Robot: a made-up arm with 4 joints.
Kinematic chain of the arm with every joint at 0, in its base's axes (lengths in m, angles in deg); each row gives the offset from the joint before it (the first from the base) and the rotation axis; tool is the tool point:
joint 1: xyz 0 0 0.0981 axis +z
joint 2: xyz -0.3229 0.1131 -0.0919 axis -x
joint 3: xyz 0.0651 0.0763 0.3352 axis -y
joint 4: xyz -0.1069 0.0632 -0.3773 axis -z
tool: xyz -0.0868 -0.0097 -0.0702
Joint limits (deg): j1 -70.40..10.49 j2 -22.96..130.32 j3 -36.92..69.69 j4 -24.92..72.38
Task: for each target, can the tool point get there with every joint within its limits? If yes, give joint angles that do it. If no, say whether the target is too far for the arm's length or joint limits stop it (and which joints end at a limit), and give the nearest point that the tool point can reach.
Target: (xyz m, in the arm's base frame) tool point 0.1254 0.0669 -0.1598
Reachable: yes | joints -45.86 64.43 60.81 19.88
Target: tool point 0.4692 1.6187 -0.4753
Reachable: no: too far | nearest point 0.0625 0.7247 -0.0981 | short by 1.052 m
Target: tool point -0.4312 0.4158 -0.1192
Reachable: yes | joints -14.69 19.51 -14.65 61.67
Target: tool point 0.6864 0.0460 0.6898
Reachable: no: joint limits stop it (at a limit: joint 2, joint 3, joint 4) | nearest point 0.3168 0.0212 0.1344 | short by 0.668 m
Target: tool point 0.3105 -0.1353 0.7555
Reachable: no: joint limits stop it (at a limit: joint 1, joint 2, joint 3, joint 4) | nearest point 0.3175 -0.0063 0.1344 | short by 0.634 m
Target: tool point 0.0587 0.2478 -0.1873
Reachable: yes | joints -36.09 26.90 40.56 46.82
